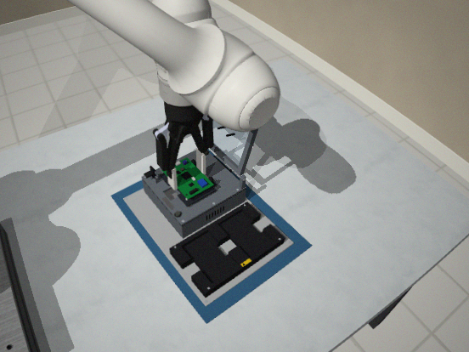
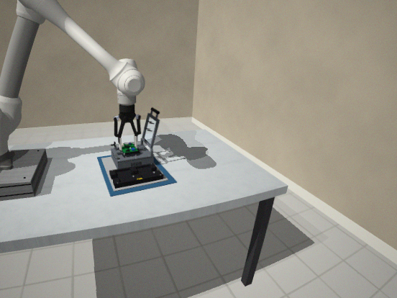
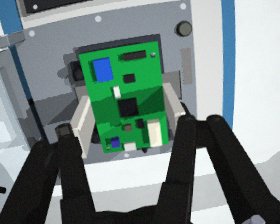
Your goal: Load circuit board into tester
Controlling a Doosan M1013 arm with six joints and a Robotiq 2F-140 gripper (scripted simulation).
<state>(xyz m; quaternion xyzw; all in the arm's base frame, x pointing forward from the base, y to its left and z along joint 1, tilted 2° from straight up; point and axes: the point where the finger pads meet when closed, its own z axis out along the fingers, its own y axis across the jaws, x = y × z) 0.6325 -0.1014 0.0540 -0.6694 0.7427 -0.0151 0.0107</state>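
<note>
My hand is 20 mm above the green circuit board. From my hand the other things lie so: latch hook (60 mm behind, 60 mm to the left, 20 mm below); then tester lid (120 mm ahead, 10 mm to the right, 70 mm above).
</note>
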